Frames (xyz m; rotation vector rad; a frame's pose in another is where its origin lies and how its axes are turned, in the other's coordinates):
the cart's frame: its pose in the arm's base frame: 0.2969 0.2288 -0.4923 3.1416 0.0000 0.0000
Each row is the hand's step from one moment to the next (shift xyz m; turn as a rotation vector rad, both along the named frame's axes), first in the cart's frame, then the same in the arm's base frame.
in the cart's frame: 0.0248 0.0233 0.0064 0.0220 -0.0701 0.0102
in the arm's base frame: 0.0248 -0.0233 -0.0064 0.0220 0.0701 -0.0102
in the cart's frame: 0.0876 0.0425 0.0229 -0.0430 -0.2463 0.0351
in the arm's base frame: 0.0876 -0.0425 -0.0229 -0.0430 0.2463 -0.0351
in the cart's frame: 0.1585 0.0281 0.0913 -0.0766 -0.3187 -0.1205
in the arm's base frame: 0.1585 -0.0281 -0.0913 -0.0766 0.3187 0.1205
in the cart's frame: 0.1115 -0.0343 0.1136 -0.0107 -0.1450 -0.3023
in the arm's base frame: 0.1115 0.0343 -0.1136 -0.0107 0.1450 0.3023
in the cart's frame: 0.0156 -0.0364 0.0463 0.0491 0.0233 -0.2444
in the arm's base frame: 0.0156 0.0364 -0.0463 0.0491 -0.0233 0.2444
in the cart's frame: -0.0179 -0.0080 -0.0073 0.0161 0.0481 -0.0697
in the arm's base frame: -0.0179 0.0080 0.0073 0.0161 -0.0481 0.0697
